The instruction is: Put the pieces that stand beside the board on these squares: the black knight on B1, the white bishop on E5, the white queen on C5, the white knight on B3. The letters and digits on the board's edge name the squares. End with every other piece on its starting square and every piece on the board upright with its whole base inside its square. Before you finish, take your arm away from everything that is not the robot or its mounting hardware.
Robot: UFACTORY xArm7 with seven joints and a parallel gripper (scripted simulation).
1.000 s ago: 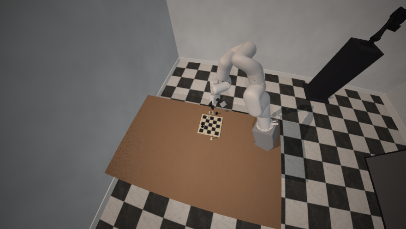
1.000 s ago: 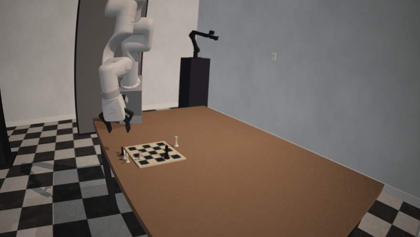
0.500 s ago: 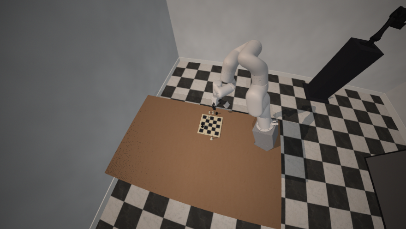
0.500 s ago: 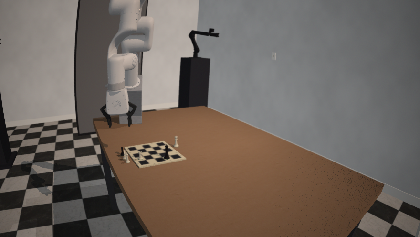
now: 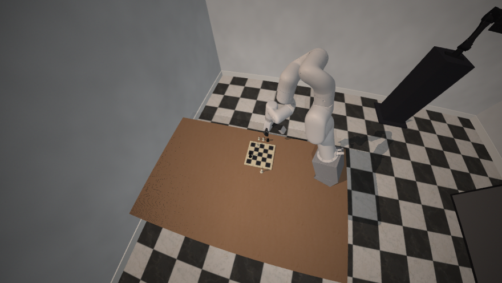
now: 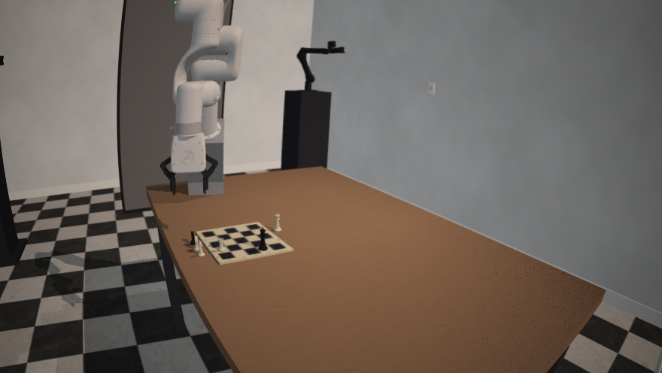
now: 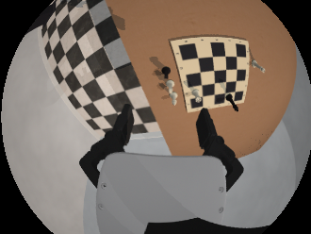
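The black knight lies 140 mm below my hand. Round my hand: chessboard 160 mm below, 140 mm to the left, 40 mm ahead.
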